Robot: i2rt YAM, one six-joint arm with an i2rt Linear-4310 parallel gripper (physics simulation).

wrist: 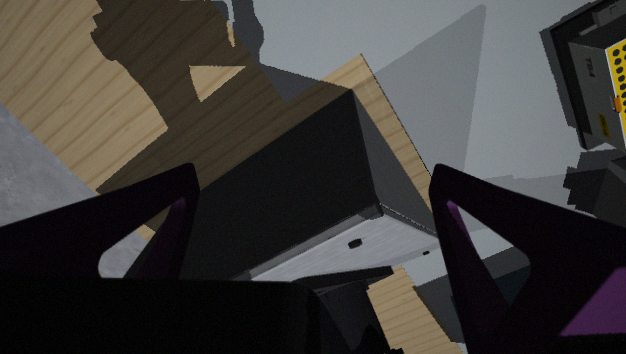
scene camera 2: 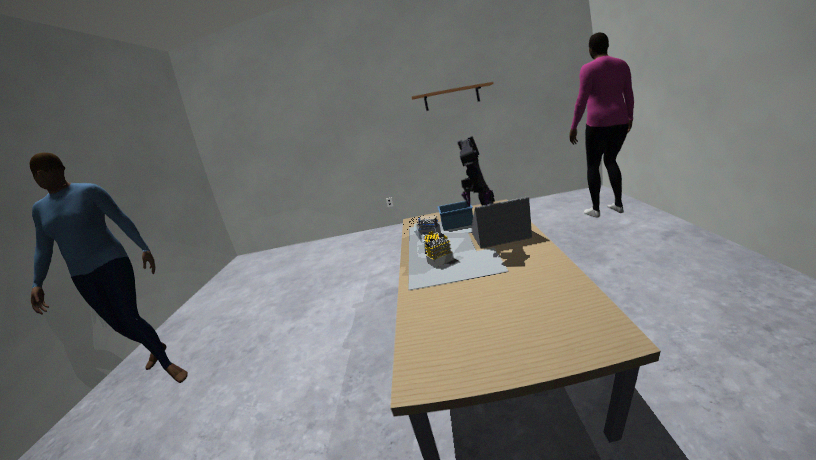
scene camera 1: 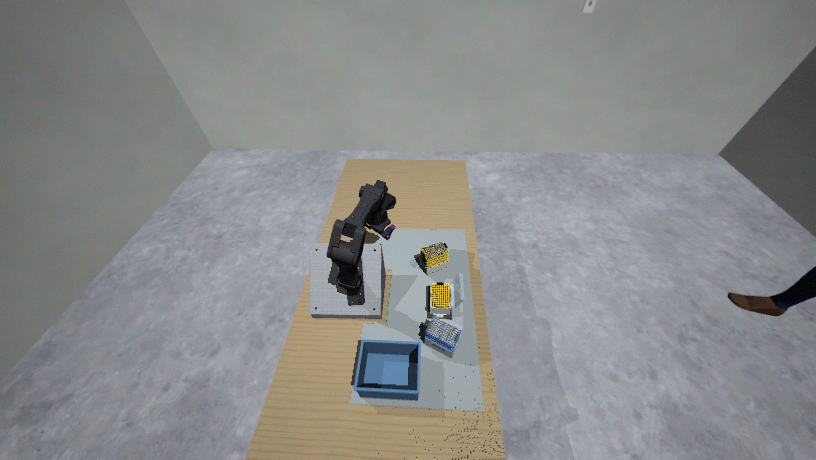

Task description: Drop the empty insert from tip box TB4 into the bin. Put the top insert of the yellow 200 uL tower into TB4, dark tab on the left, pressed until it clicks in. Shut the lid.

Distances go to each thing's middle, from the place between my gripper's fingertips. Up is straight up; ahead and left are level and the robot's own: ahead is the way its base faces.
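Scene:
My gripper: 190 mm above the blue bin [scene camera 1: 386, 369], 490 mm to the left of it, 30 mm short of it.

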